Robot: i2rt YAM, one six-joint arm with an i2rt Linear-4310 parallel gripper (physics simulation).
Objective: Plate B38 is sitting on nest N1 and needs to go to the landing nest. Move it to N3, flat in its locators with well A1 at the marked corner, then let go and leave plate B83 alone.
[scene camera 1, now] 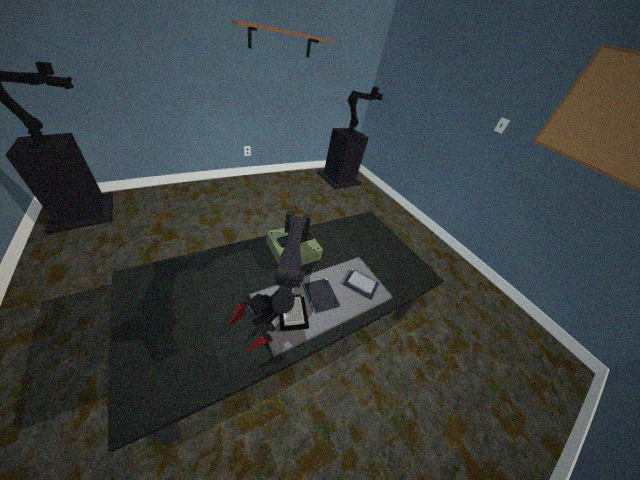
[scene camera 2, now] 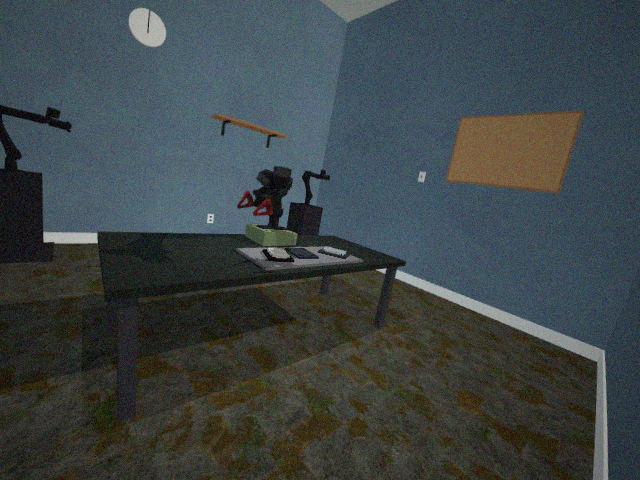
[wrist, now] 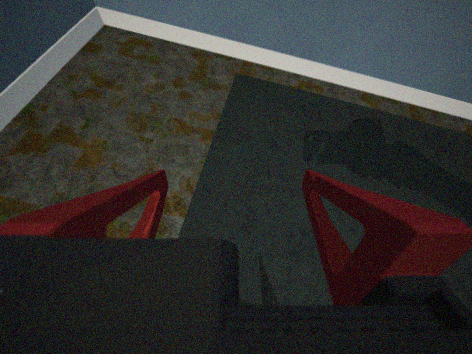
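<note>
My gripper [scene camera 1: 237, 337] [scene camera 2: 250, 209] [wrist: 235, 177] is open and empty, its two red fingers wide apart, high above the table to the left of the grey board. A white plate [scene camera 1: 293, 313] [scene camera 2: 279, 253] lies in a black nest at the board's left end, partly hidden by the arm in scene camera 1. A dark, empty-looking nest [scene camera 1: 322, 295] [scene camera 2: 302, 252] is in the middle. A pale plate [scene camera 1: 361, 282] [scene camera 2: 334, 251] lies in the nest at the right end. Labels, well A1 and the marked corner are too small to read. Neither plate shows in the wrist view.
The grey board [scene camera 1: 336, 319] [scene camera 2: 268, 265] lies on the dark table [scene camera 1: 180, 372] [scene camera 2: 180, 268]. The green arm base [scene camera 1: 310, 251] [scene camera 2: 270, 237] stands behind the board. Two other black arms on pedestals [scene camera 1: 61, 180] [scene camera 1: 345, 153] stand away from the table.
</note>
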